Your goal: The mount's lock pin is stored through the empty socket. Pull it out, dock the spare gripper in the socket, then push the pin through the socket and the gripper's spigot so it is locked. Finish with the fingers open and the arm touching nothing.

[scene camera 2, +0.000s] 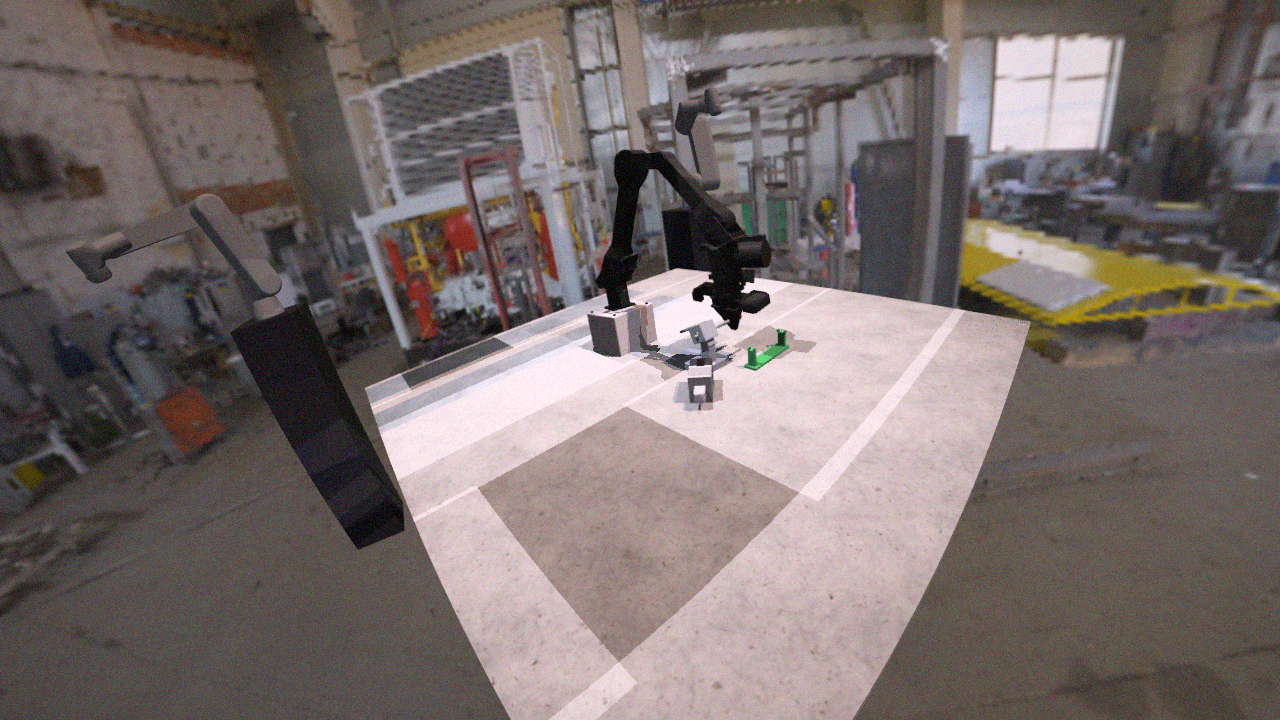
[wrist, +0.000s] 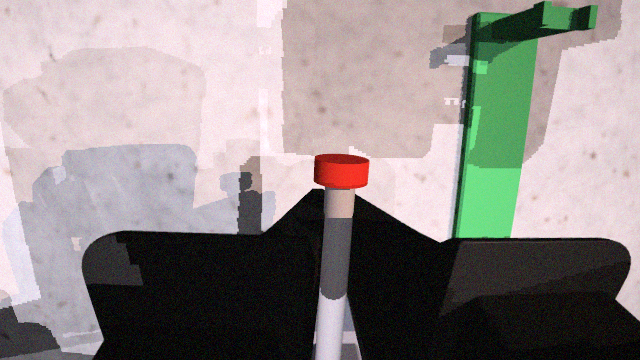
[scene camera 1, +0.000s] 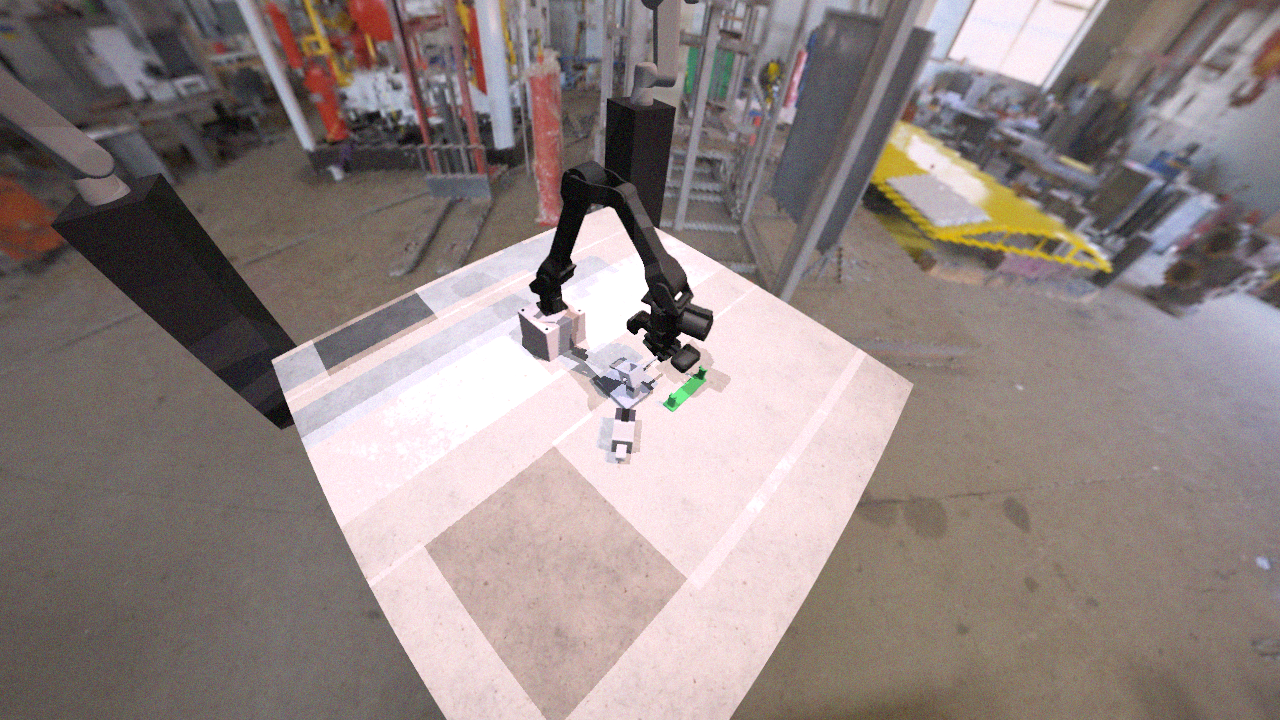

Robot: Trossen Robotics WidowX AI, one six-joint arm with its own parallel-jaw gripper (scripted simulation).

Scene:
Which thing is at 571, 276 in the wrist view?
My gripper.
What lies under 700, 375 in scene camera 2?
A spare gripper.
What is my gripper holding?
A lock pin.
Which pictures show my gripper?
Scene camera 2, the wrist view and scene camera 1: all of them.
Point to a spare gripper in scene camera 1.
623, 431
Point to a green stand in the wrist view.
At 502, 53

